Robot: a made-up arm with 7 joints. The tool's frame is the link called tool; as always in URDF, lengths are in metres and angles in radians. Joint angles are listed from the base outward.
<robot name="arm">
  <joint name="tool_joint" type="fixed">
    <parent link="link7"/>
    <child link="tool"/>
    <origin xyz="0 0 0" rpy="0 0.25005 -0.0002"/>
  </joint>
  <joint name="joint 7" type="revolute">
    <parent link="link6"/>
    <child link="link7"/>
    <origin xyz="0.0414 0 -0.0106"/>
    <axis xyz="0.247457 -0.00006 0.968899"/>
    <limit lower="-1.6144" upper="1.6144"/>
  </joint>
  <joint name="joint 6" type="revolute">
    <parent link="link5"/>
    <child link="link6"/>
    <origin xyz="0.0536 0 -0.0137"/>
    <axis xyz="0.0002 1 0.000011"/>
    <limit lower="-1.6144" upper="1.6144"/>
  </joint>
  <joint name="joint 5" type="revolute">
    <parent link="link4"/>
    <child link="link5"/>
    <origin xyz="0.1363 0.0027 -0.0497"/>
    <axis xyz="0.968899 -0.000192 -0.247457"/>
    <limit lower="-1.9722" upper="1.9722"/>
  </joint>
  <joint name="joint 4" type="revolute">
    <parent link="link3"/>
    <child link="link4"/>
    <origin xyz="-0.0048 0 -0.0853"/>
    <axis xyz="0.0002 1 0.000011"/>
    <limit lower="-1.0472" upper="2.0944"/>
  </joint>
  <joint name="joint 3" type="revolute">
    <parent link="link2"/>
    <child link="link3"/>
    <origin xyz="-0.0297 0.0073 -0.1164"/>
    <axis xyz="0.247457 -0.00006 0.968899"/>
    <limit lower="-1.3" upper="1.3"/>
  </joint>
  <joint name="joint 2" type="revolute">
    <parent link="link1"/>
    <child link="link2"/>
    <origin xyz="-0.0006 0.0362 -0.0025"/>
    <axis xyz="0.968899 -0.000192 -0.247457"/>
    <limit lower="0" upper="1.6"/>
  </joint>
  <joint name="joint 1" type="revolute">
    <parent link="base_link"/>
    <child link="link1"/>
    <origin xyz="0 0 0"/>
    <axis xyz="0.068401 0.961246 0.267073"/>
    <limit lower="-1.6" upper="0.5"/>
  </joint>
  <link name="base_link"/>
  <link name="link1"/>
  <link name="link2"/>
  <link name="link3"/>
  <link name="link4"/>
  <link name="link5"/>
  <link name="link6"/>
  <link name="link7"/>
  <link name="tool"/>
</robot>
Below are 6 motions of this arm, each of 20 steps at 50 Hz.
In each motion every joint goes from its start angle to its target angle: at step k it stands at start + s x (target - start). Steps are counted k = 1, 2, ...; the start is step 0. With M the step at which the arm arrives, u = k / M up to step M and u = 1 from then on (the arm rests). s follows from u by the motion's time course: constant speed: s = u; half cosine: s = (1 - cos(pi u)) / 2; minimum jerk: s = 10 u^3 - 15 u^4 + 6 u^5.
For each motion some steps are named. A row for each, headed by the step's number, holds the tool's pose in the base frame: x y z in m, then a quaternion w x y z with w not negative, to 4 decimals.
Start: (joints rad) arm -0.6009 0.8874 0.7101 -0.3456 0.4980 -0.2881 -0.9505
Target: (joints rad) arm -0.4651 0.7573 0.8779 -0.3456 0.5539 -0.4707 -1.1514
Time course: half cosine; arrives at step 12
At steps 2, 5, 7, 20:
2: 0.1980 0.2092 0.1022 0.6510 0.7455 -0.1381 -0.0366
5: 0.1929 0.2177 0.0912 0.6479 0.7525 -0.1065 -0.0512
7: 0.1879 0.2249 0.0814 0.6447 0.7578 -0.0776 -0.0637
20: 0.1795 0.2347 0.0671 0.6394 0.7638 -0.0332 -0.0819

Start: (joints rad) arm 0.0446 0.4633 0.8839 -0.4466 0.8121 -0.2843 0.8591
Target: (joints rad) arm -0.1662 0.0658 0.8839 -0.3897 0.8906 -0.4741 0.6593
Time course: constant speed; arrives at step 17
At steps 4, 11, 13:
4: 0.1428 0.2479 -0.0729 0.5113 0.5749 -0.3805 0.5131
11: 0.1500 0.2351 -0.1002 0.5650 0.5399 -0.3493 0.5170
13: 0.1530 0.2301 -0.1076 0.5809 0.5285 -0.3416 0.5163

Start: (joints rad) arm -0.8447 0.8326 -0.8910 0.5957 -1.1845 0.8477 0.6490
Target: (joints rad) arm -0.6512 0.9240 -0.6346 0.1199 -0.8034 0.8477 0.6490
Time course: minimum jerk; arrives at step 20
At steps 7, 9, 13, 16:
7: 0.3082 0.1280 -0.2351 0.7947 0.2710 0.5228 0.1470
9: 0.3058 0.1236 -0.2280 0.8084 0.2867 0.4956 0.1369
13: 0.3002 0.1156 -0.2100 0.8351 0.3192 0.4308 0.1228
16: 0.2970 0.1122 -0.1996 0.8469 0.3352 0.3951 0.1192

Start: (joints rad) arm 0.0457 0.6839 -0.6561 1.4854 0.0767 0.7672 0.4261
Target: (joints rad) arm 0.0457 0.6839 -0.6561 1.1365 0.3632 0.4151 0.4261
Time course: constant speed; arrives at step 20
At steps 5, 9, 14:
5: -0.0868 0.3168 -0.3313 0.1968 0.6525 0.7291 0.0628
9: -0.0735 0.3088 -0.3431 0.2541 0.6690 0.6979 0.0287
14: -0.0565 0.2968 -0.3563 0.3229 0.6847 0.6532 -0.0144

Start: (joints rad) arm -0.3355 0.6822 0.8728 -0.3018 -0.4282 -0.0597 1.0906
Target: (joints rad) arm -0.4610 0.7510 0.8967 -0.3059 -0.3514 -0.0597 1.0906
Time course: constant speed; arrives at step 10
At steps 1, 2, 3, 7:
1: 0.1827 0.2679 0.0268 0.6119 -0.0765 -0.4286 0.6603
2: 0.1826 0.2675 0.0307 0.6082 -0.0762 -0.4359 0.6590
3: 0.1825 0.2670 0.0346 0.6043 -0.0760 -0.4431 0.6578
7: 0.1811 0.2651 0.0502 0.5878 -0.0752 -0.4715 0.6531

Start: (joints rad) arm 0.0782 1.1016 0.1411 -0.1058 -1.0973 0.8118 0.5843
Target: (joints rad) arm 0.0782 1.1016 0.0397 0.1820 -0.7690 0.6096 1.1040
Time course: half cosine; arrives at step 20
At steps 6, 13, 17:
6: 0.2019 0.2468 -0.1639 0.8227 0.1881 0.4266 0.3253
13: 0.1910 0.2758 -0.1850 0.7294 0.3116 0.3701 0.4837
17: 0.1848 0.2875 -0.1930 0.6816 0.3631 0.3383 0.5377

